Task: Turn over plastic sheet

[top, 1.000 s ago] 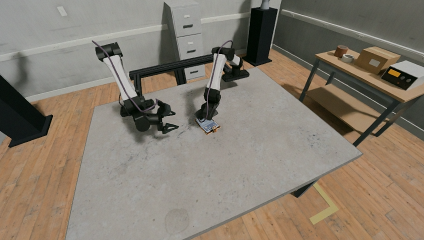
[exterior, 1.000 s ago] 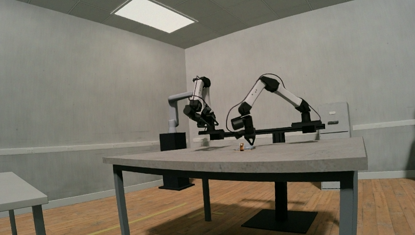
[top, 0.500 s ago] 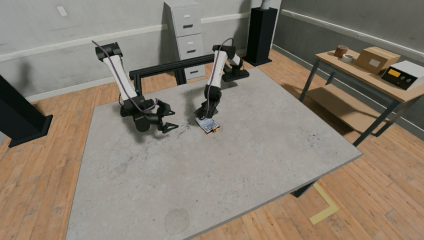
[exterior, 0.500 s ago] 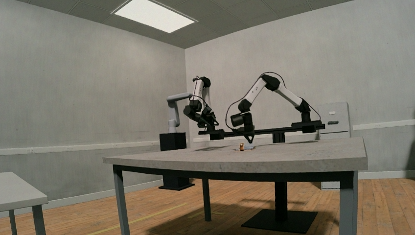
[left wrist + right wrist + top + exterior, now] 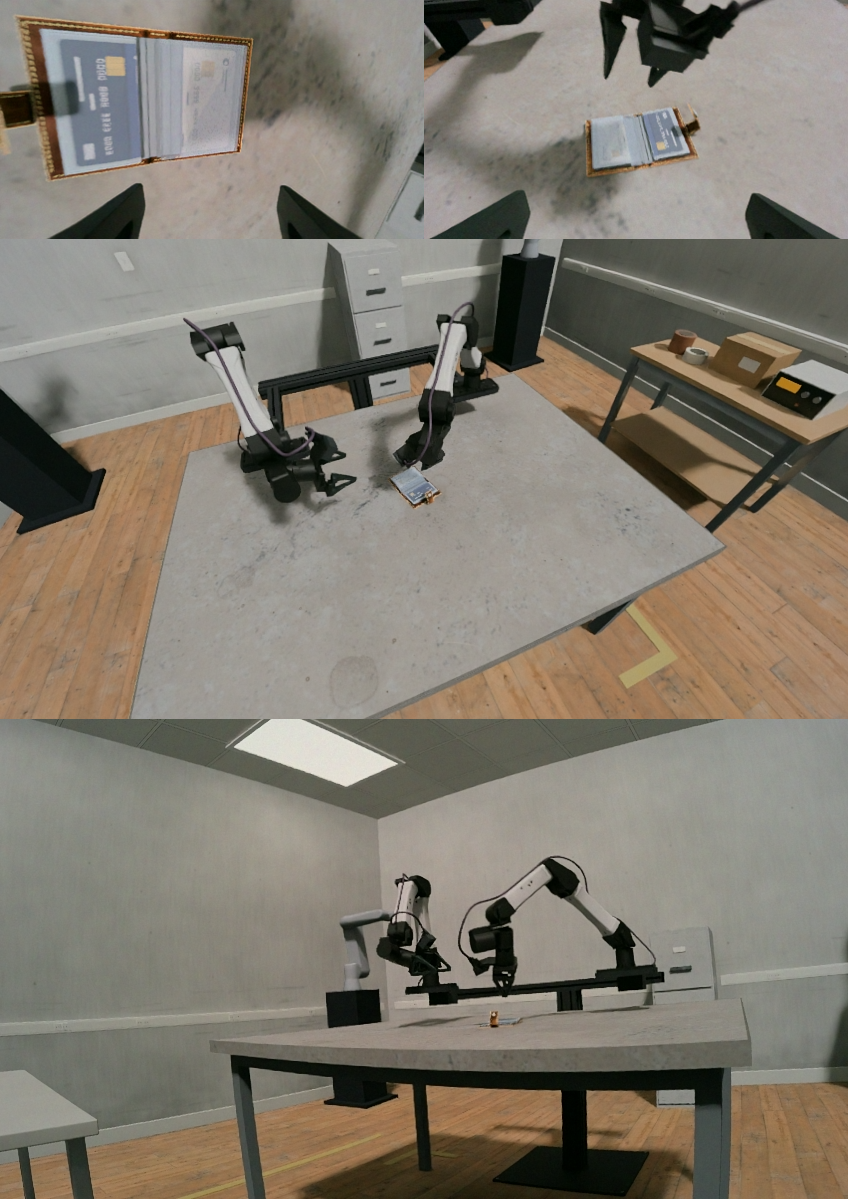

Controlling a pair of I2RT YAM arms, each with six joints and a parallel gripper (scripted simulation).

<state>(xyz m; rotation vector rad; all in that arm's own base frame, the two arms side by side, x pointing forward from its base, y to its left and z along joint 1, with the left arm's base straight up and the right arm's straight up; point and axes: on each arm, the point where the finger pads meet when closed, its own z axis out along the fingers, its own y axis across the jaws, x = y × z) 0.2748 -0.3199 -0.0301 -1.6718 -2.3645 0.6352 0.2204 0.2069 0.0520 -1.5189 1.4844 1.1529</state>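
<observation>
My left gripper is now 9 cm short of the strap, 8 cm above it and 1 cm to the left of it.
</observation>
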